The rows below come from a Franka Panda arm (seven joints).
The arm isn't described. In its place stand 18 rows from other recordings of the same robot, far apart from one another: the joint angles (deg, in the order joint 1, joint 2, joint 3, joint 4, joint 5, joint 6, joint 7), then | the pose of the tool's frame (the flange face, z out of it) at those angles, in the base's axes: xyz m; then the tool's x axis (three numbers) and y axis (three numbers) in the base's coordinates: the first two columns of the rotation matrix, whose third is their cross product.
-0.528, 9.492, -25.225, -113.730, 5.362, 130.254, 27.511 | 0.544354 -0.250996 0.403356 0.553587 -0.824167 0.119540 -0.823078 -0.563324 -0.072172
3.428, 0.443, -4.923, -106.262, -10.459, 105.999, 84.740 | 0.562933 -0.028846 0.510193 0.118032 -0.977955 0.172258 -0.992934 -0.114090 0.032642
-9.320, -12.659, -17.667, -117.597, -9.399, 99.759, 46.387 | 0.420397 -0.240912 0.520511 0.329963 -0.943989 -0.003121 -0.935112 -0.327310 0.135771
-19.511, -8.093, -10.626, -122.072, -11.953, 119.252, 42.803 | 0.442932 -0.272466 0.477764 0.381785 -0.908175 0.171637 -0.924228 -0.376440 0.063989
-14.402, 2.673, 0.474, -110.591, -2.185, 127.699, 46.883 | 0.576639 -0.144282 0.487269 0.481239 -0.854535 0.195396 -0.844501 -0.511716 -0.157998
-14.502, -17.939, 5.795, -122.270, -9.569, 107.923, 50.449 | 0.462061 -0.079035 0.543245 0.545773 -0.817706 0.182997 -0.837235 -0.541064 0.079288
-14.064, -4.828, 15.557, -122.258, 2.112, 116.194, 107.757 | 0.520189 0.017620 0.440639 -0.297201 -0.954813 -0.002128 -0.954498 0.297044 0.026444
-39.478, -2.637, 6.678, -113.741, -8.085, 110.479, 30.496 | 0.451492 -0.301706 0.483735 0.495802 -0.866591 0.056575 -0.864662 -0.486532 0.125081
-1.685, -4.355, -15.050, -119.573, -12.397, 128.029, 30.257 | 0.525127 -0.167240 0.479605 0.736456 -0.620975 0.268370 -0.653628 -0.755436 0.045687
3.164, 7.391, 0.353, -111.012, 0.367, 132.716, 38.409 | 0.610053 0.037496 0.443752 0.794247 -0.577217 0.189716 -0.555378 -0.816331 -0.158618
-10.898, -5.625, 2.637, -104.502, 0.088, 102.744, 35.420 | 0.532876 -0.076245 0.576940 0.721073 -0.690542 0.056610 -0.689689 -0.723181 -0.036589
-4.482, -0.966, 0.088, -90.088, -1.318, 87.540, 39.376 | 0.543068 -0.044275 0.629361 0.721560 -0.692319 -0.006725 -0.691732 -0.721291 0.035305
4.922, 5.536, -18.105, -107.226, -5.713, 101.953, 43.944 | 0.548742 -0.133012 0.448755 0.561322 -0.826191 -0.048235 -0.801803 -0.557340 0.215601
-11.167, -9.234, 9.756, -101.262, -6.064, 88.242, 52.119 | 0.498527 -0.017302 0.614108 0.594473 -0.801655 0.062859 -0.800919 -0.583334 0.135094
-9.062, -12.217, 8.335, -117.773, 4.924, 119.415, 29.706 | 0.517527 0.002760 0.551805 0.823350 -0.538255 0.179934 -0.514771 -0.841773 -0.162569
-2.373, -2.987, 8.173, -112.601, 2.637, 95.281, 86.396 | 0.511030 0.057427 0.476015 0.145853 -0.987967 -0.051455 -0.957106 -0.154077 0.245374
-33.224, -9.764, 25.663, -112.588, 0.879, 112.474, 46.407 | 0.526234 -0.055481 0.553514 0.573821 -0.805727 0.146742 -0.806597 -0.587039 -0.069180
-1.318, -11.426, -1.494, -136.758, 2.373, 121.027, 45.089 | 0.458532 -0.020664 0.391020 0.651002 -0.754747 -0.080951 -0.755592 -0.654524 0.026051
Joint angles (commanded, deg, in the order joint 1, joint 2, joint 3, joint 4, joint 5, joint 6, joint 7), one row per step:
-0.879 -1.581 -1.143 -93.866 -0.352 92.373 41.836
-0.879 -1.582 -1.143 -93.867 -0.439 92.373 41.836
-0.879 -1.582 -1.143 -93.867 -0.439 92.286 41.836
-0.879 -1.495 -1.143 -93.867 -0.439 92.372 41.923
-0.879 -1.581 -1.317 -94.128 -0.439 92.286 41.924
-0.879 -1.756 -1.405 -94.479 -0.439 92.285 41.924
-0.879 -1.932 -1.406 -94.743 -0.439 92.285 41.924
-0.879 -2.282 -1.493 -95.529 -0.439 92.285 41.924
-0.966 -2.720 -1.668 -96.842 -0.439 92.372 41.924
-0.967 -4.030 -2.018 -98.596 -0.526 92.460 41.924
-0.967 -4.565 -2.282 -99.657 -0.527 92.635 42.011
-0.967 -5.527 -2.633 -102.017 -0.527 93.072 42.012
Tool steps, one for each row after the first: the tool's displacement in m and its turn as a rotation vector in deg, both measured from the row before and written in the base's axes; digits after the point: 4 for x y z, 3 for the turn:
0.0000 -0.0002 0.0000 -0.087 0.003 0.003
-0.0002 0.0000 -0.0001 0.003 0.087 -0.001
0.0006 0.0000 -0.0007 -0.002 0.000 -0.086
-0.0008 -0.0017 -0.0015 0.016 0.261 -0.175
-0.0011 -0.0008 -0.0012 0.014 0.177 -0.088
-0.0010 0.0000 -0.0005 0.008 0.088 -0.001
-0.0023 -0.0008 -0.0032 0.030 0.435 -0.086
-0.0032 -0.0024 -0.0066 0.054 0.787 -0.260
-0.0078 -0.0033 -0.0021 -0.007 0.358 -0.340
-0.0034 -0.0024 -0.0036 0.054 0.349 -0.346
-0.0064 -0.0031 -0.0100 0.130 0.957 -0.339

